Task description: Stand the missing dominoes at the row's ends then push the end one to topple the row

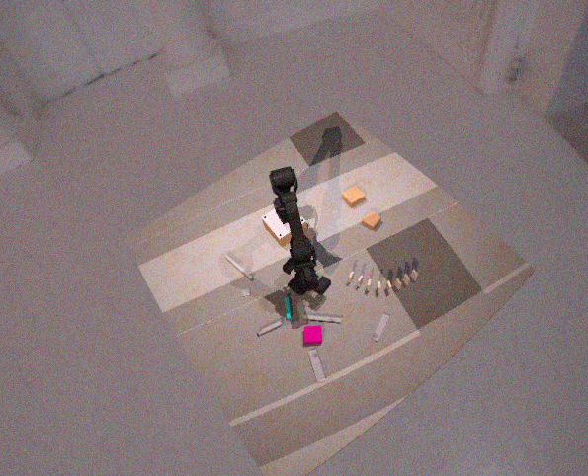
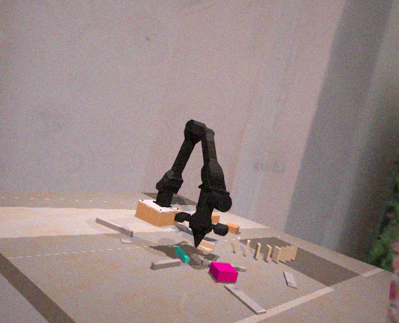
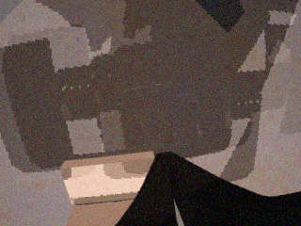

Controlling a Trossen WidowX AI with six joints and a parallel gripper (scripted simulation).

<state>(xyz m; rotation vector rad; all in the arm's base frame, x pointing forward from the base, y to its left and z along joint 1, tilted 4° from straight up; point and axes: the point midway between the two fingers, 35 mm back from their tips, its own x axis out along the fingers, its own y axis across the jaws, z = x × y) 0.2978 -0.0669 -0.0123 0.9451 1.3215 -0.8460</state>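
Now: the teal bar 4 cm ahead of my gripper tip and 11 cm to the right of it. Also, from my gripper tip: magenta block 19 cm ahead, 8 cm to the right, 1 cm above.
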